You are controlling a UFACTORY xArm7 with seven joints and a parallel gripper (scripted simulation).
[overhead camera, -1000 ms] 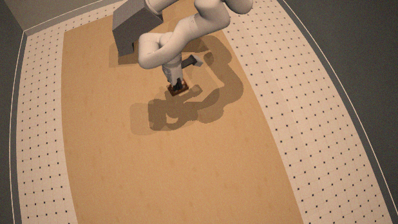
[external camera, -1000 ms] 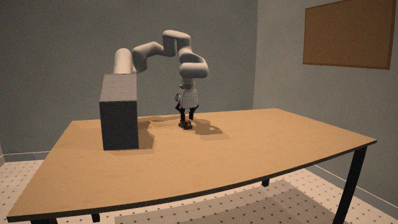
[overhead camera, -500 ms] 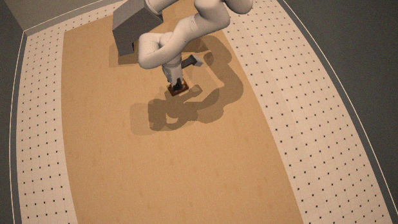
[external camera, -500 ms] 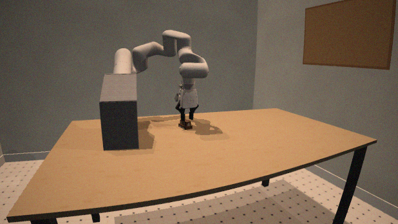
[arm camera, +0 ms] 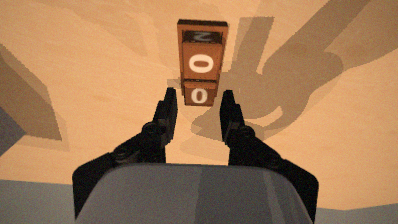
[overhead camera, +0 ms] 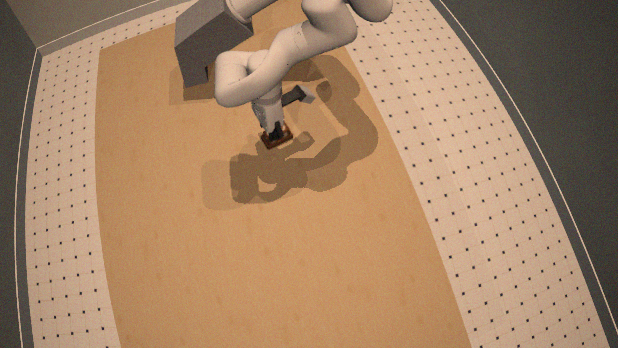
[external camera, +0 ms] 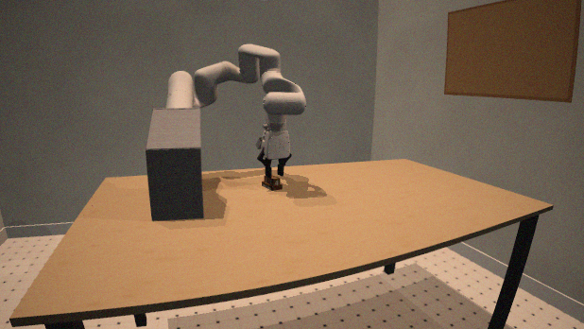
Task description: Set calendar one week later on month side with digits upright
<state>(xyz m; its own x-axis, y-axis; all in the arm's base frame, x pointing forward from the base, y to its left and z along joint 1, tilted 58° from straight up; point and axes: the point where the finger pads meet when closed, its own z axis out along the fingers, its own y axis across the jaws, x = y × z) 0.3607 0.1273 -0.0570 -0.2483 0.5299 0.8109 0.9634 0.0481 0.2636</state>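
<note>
Now: the brown tray 1 cm behind my hand, 2 cm to the left of it and 6 cm below it.
</note>
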